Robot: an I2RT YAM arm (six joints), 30 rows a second.
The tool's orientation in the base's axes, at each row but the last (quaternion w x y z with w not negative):
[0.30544 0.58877 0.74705 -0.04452]
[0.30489 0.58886 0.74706 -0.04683]
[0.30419 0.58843 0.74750 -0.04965]
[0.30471 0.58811 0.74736 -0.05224]
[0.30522 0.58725 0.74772 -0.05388]
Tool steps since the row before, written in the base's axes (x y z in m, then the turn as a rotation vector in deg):
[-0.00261 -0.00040 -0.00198 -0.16 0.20 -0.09]
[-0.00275 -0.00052 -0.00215 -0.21 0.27 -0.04]
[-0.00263 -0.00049 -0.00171 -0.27 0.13 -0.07]
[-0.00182 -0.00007 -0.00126 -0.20 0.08 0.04]
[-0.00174 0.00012 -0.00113 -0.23 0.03 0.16]
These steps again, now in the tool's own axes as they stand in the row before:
[0.00098 -0.00307 0.00072 0.24 -0.11 -0.08]
[0.00099 -0.00328 0.00086 0.28 -0.12 -0.17]
[0.00078 -0.00303 0.00055 0.18 -0.23 -0.11]
[0.00082 -0.00203 0.00033 0.07 -0.15 -0.15]
[0.00090 -0.00186 0.00018 -0.03 -0.16 -0.23]

